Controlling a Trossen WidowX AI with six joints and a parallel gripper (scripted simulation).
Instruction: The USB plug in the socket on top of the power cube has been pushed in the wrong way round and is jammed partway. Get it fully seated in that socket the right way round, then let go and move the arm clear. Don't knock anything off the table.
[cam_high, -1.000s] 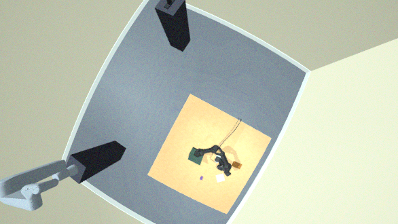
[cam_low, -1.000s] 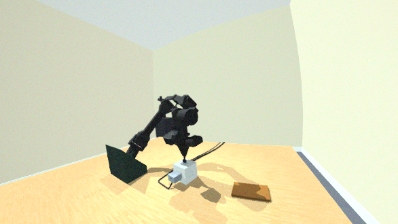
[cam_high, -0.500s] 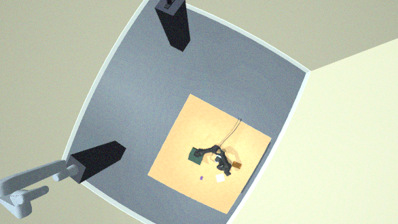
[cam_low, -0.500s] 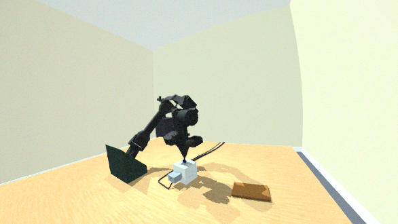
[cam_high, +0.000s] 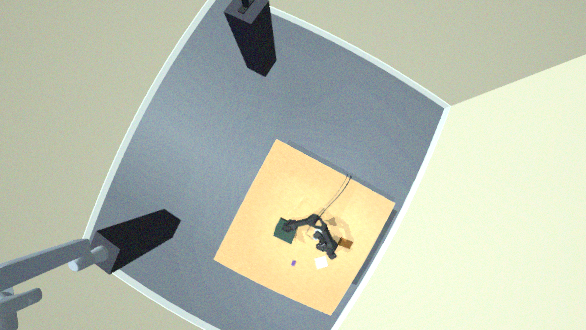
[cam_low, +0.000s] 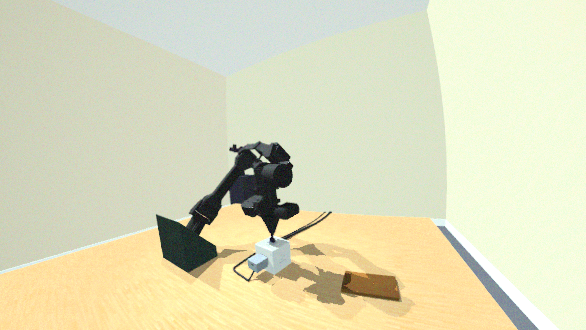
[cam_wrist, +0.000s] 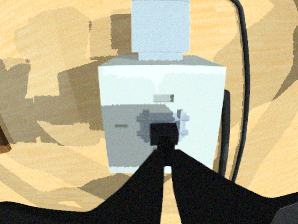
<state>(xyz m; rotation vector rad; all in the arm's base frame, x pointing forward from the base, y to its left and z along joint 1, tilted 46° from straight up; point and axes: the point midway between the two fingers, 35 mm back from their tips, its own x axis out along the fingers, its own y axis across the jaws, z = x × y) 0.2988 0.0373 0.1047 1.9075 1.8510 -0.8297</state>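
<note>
Now: gripper tip 2 cm above the dark USB plug. Also, from my gripper tip: purple object (40 cm to the right, 10 cm below, 5 cm behind); then pale flat patch (27 cm to the right, 18 cm ahead, 10 cm below); then flat orange pad (28 cm ahead, 10 cm below, 1 cm to the left).
</note>
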